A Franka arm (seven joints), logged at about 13 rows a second.
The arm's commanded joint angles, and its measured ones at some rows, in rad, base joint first. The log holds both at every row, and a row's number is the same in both.
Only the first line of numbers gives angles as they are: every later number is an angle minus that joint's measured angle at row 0.
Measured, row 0:
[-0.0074, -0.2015, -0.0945, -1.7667, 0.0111, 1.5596, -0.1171]
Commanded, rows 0 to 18:
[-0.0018, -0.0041, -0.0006, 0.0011, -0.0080, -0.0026, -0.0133]
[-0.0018, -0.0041, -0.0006, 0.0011, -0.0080, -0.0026, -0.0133]
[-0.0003, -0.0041, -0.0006, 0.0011, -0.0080, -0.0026, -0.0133]
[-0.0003, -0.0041, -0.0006, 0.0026, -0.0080, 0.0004, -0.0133]
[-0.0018, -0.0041, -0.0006, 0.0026, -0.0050, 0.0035, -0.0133]
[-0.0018, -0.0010, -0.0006, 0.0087, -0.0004, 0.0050, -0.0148]
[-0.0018, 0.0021, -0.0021, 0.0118, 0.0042, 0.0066, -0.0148]
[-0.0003, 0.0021, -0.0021, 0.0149, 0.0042, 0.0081, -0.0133]
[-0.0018, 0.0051, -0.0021, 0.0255, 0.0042, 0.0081, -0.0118]
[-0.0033, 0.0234, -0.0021, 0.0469, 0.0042, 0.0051, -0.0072]
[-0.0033, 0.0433, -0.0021, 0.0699, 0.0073, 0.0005, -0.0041]
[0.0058, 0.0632, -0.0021, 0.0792, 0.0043, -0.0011, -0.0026]
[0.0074, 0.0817, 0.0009, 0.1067, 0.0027, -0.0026, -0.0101]
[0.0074, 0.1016, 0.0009, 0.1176, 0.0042, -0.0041, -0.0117]
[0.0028, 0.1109, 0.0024, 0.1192, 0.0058, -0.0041, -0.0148]
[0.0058, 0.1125, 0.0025, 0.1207, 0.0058, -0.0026, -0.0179]
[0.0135, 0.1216, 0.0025, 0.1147, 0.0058, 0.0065, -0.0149]
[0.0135, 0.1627, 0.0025, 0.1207, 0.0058, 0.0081, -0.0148]
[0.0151, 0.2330, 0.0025, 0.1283, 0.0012, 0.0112, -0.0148]
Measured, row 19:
[0.0075, 0.1292, 0.0054, 0.0884, 0.0011, 0.0131, -0.0062]
